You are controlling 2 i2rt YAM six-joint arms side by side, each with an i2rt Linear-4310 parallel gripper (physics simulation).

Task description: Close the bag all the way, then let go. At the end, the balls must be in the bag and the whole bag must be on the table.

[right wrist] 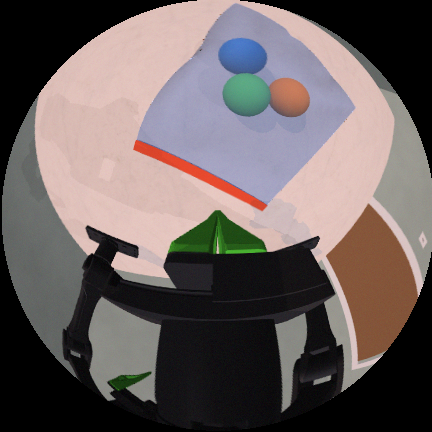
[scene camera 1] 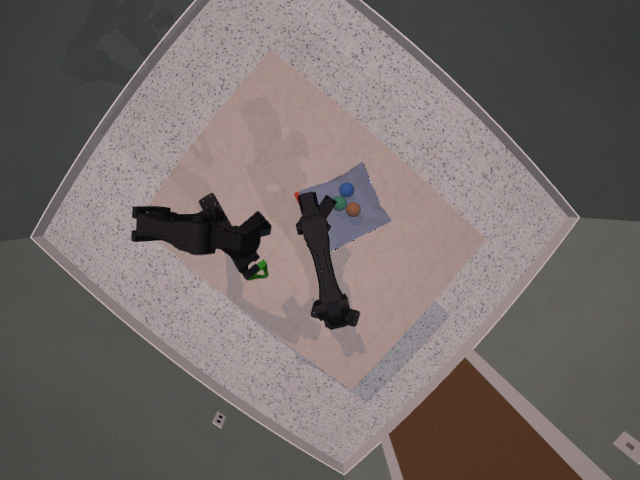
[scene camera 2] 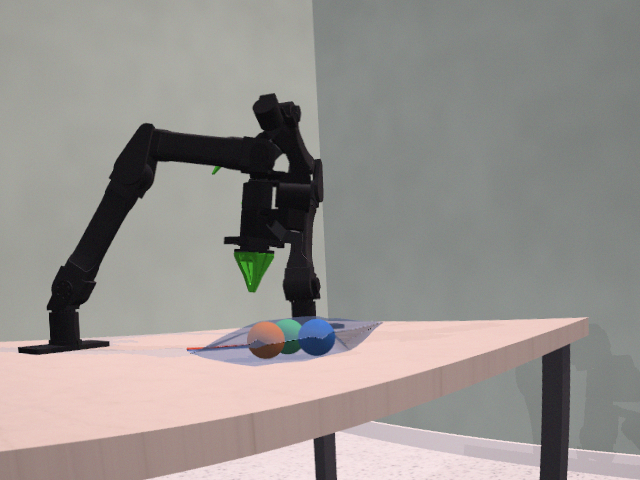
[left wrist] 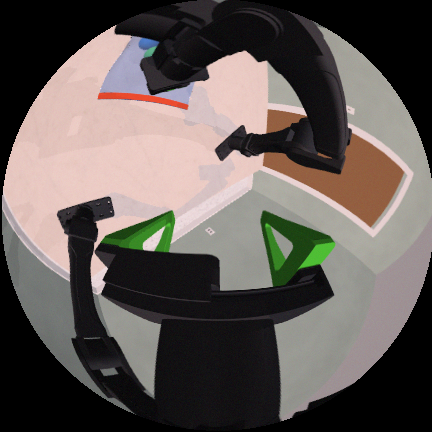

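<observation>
The pale blue see-through bag (scene camera 1: 369, 196) (scene camera 2: 356, 333) (left wrist: 120, 75) (right wrist: 185, 115) lies flat on the table. A red strip (scene camera 1: 297, 196) (scene camera 2: 206, 348) (left wrist: 145, 99) (right wrist: 200, 175) runs along its edge nearest the right gripper. A blue ball (scene camera 1: 346, 189) (scene camera 2: 316, 336) (right wrist: 242, 55), a green ball (scene camera 1: 339, 203) (scene camera 2: 289, 333) (right wrist: 246, 95) and an orange ball (scene camera 1: 353, 209) (scene camera 2: 265, 339) (right wrist: 289, 97) sit together inside, towards the far end. My right gripper (scene camera 2: 252, 290) (right wrist: 217, 214) is shut and empty, pointing down above the table, off the strip. My left gripper (left wrist: 217, 215) is open and empty, high up, away from the bag.
The right arm (scene camera 1: 323, 258) crosses over the bag's strip side in scene camera 1 and hides part of the strip. The left arm (scene camera 1: 191, 232) stands to the left. The table (scene camera 1: 423, 237) (scene camera 2: 361, 377) has a curved-looking edge in scene camera 2.
</observation>
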